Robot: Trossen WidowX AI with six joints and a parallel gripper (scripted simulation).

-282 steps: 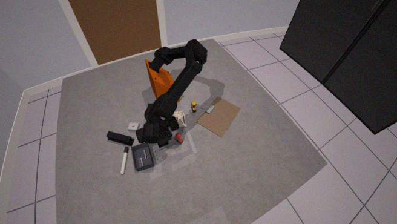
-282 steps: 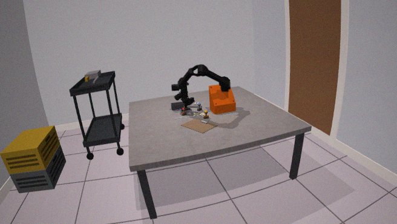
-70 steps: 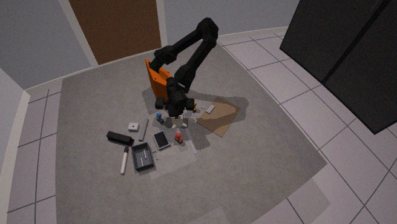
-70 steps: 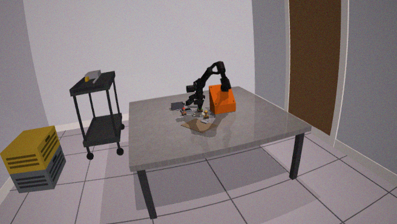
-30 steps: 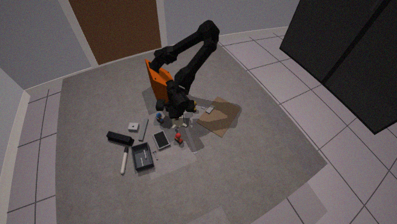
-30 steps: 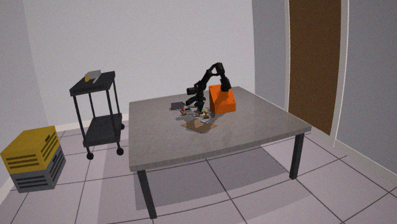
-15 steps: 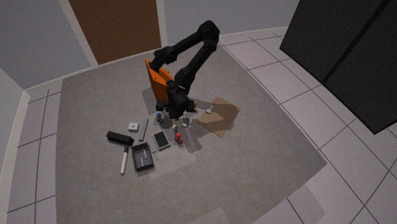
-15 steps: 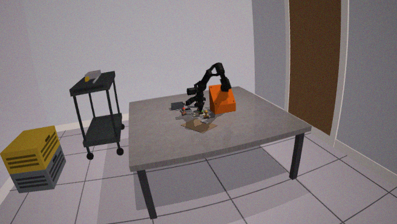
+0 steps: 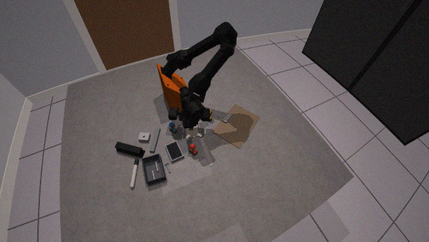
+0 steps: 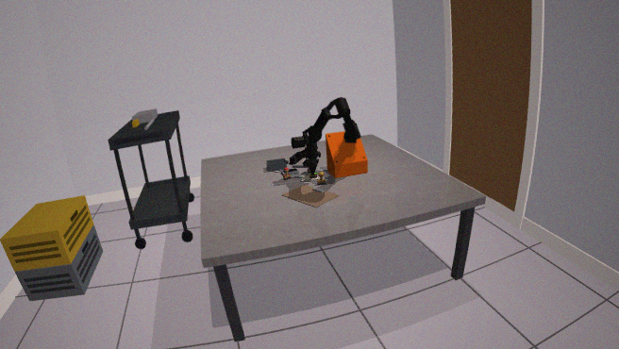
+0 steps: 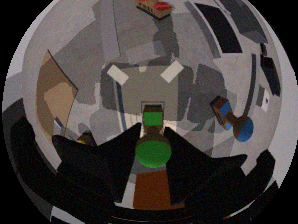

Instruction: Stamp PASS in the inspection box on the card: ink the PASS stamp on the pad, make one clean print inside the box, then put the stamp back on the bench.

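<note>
The cream inspection card is 10 mm ahead of my gripper tip and 20 mm below it. Round my gripper tip: yellow-knobbed stamp (30 mm behind, 110 mm to the left); green-knobbed stamp (right at my gripper tip); blue stamp (90 mm to the right).
</note>
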